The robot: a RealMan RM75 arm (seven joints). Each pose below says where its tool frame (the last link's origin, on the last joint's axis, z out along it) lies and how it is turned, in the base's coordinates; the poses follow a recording.
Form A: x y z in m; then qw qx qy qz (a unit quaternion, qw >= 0).
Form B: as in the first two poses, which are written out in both.
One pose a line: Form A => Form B
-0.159 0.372 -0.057 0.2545 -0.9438 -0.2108 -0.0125 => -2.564 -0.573 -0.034 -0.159 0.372 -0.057
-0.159 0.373 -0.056 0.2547 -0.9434 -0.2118 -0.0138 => -2.562 -0.575 -0.037 -0.159 0.373 -0.056
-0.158 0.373 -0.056 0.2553 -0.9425 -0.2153 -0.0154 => -2.559 -0.585 -0.042 -0.158 0.373 -0.056
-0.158 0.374 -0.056 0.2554 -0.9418 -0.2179 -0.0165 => -2.557 -0.592 -0.045 -0.158 0.374 -0.056
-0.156 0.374 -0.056 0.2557 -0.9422 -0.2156 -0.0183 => -2.558 -0.585 -0.050 -0.156 0.374 -0.056
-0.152 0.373 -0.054 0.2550 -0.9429 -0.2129 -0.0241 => -2.561 -0.578 -0.065 -0.152 0.373 -0.054
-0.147 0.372 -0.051 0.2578 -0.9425 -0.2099 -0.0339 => -2.556 -0.569 -0.092 -0.147 0.372 -0.051
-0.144 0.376 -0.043 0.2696 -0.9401 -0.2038 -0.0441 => -2.534 -0.549 -0.119 -0.144 0.376 -0.043
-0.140 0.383 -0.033 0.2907 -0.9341 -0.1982 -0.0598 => -2.491 -0.529 -0.159 -0.140 0.383 -0.033
